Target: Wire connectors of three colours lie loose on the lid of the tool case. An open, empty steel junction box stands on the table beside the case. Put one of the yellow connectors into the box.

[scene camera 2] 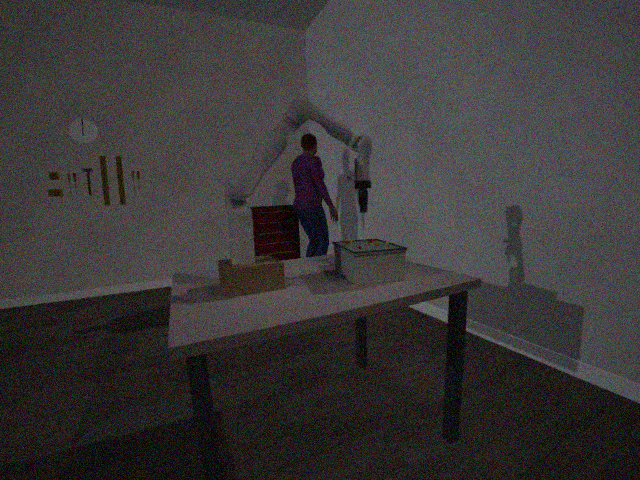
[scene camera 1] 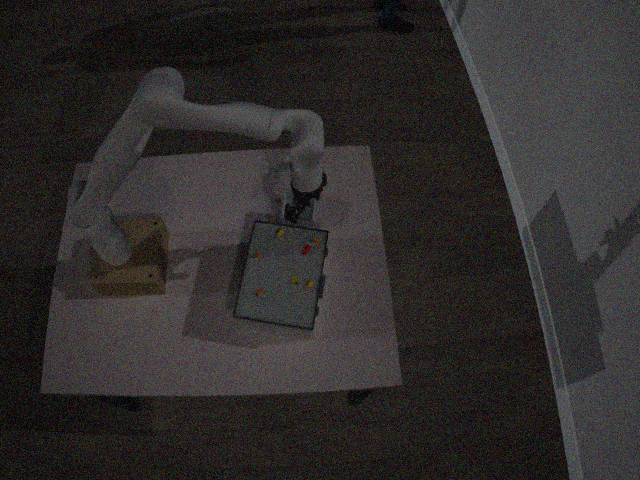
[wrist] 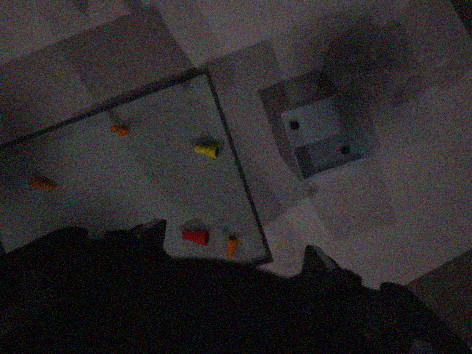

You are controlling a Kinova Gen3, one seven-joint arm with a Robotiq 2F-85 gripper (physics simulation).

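Places are measured from the arm's base along level axes (x ahead, y left, z up), in centimetres.
Pixels of known places: gripper, fingertip midpoint: (scene camera 2: 363, 212) (scene camera 1: 305, 210) (wrist: 233, 247); arm's base at its link origin: (scene camera 2: 243, 261) (scene camera 1: 118, 252).
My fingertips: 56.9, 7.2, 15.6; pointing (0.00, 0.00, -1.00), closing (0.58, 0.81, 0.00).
For each thing: its top centre in the pictures, then the offset to it from my fingertips, as dx, dy, dz. "spot": a spot on its surface instead. Level surfaces: height alone.
- lid at its top centre: (wrist: 115, 213) (scene camera 1: 284, 272) (scene camera 2: 367, 244) -5.6, -12.8, -12.8
- tool case at a spot on its surface: (scene camera 2: 377, 268) spot: -9.4, -27.0, -19.9
- yellow connector at its top centre: (wrist: 205, 149) (scene camera 1: 279, 230) -7.3, -0.4, -11.7
- red connector at its top centre: (wrist: 193, 239) (scene camera 1: 306, 248) +0.6, -5.7, -11.6
- open steel junction box at its top centre: (wrist: 326, 136) (scene camera 1: 298, 205) -2.6, +14.3, -22.1
- table at its surface level: dz -25.9
Three yellow connectors lie on the lid (scene camera 1: 273, 268) (wrist: 150, 185) of the tool case (scene camera 2: 377, 268). One yellow connector (scene camera 1: 280, 232) (wrist: 206, 150) lies near the edge facing the junction box; a second (scene camera 1: 294, 280) and a third (scene camera 1: 310, 284) lie close together farther across. A red connector (scene camera 1: 306, 249) (wrist: 195, 237) and several orange ones, such as this orange connector (scene camera 1: 259, 292) (wrist: 120, 130), lie there too. The open steel junction box (scene camera 1: 306, 214) (wrist: 312, 122) stands beside the case, partly covered by the gripper in scene camera 1. My gripper (scene camera 1: 307, 200) (scene camera 2: 363, 210) (wrist: 233, 247) is open and empty, high above the box and lid edge.
A wooden box (scene camera 1: 129, 285) (scene camera 2: 253, 279) stands on the table (scene camera 1: 222, 366) (scene camera 2: 232, 320) near the arm's base. In scene camera 2, a person (scene camera 2: 308, 180) in a purple top stands behind the table, beside a red drawer cabinet (scene camera 2: 275, 232). The case's sides rise well above the table.
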